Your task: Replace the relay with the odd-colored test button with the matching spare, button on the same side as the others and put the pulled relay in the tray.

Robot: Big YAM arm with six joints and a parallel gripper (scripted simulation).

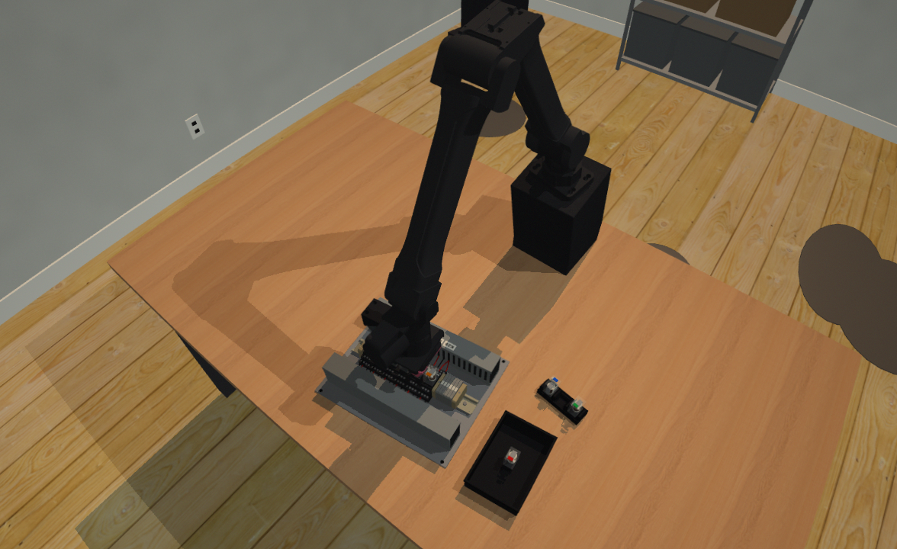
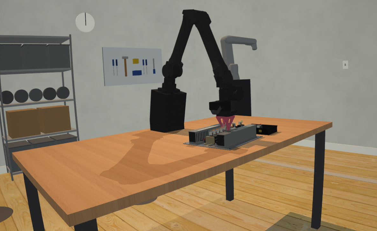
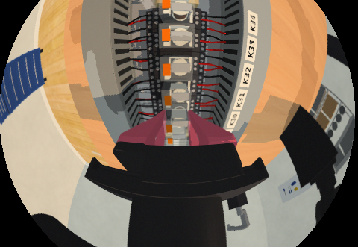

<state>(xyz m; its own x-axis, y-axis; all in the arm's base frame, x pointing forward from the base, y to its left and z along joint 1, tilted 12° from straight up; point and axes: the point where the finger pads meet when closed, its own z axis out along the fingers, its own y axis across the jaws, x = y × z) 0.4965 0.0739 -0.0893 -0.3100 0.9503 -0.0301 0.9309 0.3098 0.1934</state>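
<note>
Right now the grey relay panel is 1 cm ahead of my hand, 2 cm to the right of it and 6 cm below it. The rest, counted from my hand: blue-button relay (18 cm behind, 20 cm to the left, 3 cm below); then black tray (1 cm behind, 25 cm to the left, 4 cm below); then black spare holder (18 cm behind, 23 cm to the left, 5 cm below).
</note>
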